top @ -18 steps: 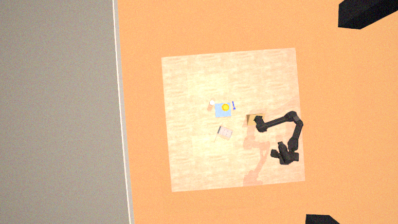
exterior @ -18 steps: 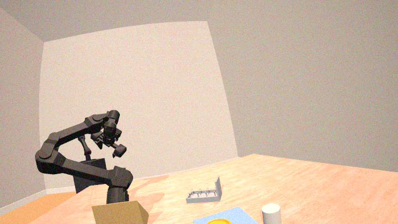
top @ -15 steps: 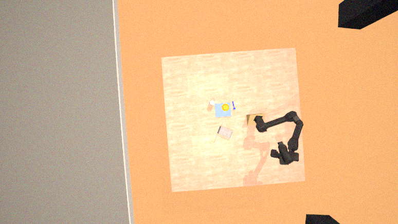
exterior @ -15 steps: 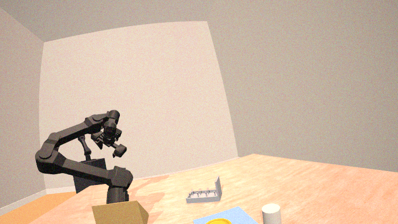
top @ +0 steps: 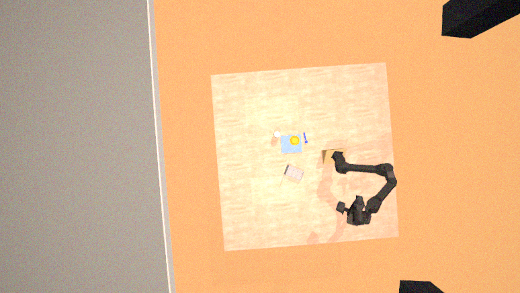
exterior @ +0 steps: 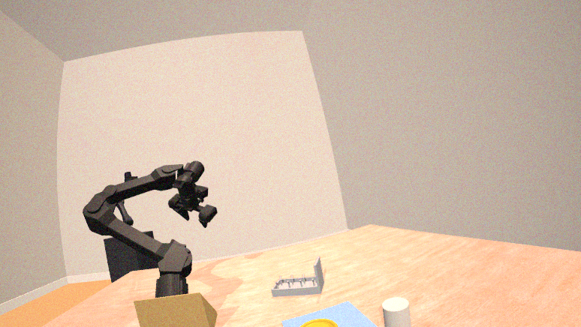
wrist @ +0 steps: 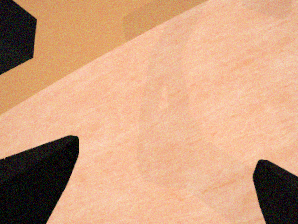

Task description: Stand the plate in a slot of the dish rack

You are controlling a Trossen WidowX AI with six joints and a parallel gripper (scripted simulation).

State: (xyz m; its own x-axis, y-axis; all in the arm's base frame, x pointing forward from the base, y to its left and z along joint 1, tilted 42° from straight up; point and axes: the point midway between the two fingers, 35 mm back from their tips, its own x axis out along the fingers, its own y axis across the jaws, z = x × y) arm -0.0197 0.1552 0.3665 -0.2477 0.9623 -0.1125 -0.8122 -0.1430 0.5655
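Right now my gripper tip is 34 cm short of the yellow plate, 46 cm to the left of it and 20 cm above it. Round my gripper tip: blue spoon: 26 cm ahead, 48 cm to the right, 21 cm below; then light blue mat: 36 cm ahead, 44 cm to the right, 21 cm below; then grey dish rack: 33 cm ahead, 23 cm to the right, 19 cm below.
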